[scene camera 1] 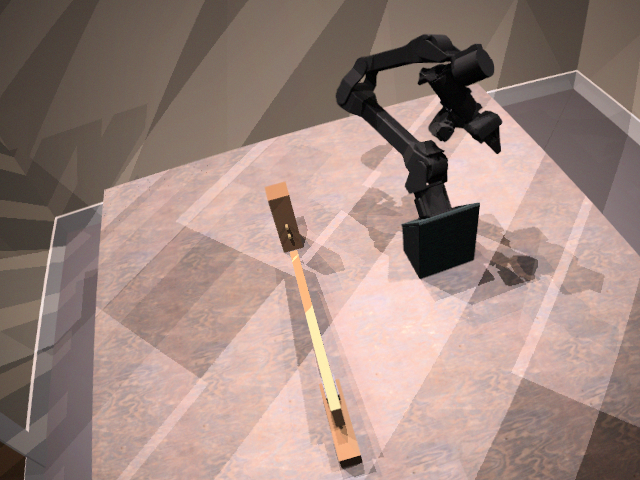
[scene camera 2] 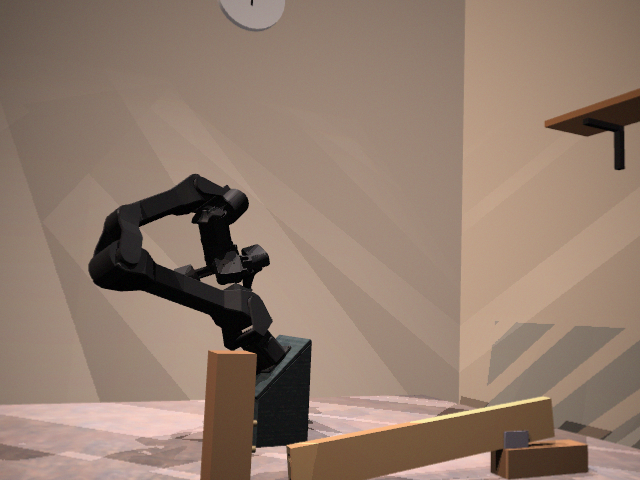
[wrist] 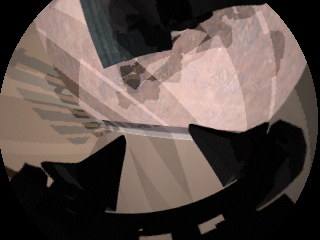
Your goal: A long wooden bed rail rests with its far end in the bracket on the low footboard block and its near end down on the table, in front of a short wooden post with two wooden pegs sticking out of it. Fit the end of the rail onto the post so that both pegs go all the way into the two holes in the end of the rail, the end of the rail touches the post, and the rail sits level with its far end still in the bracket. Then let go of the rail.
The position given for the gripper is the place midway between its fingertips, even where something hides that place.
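Observation:
In scene camera 1 a wooden rail (scene camera 1: 333,399) is in view along with the gripper (scene camera 1: 490,147), which is open and holds nothing. Scene camera 2 shows the gripper (scene camera 2: 228,303) as well. The gripper (wrist: 157,133) is also visible in the wrist view, while the wooden rail is out of frame in the wrist view.

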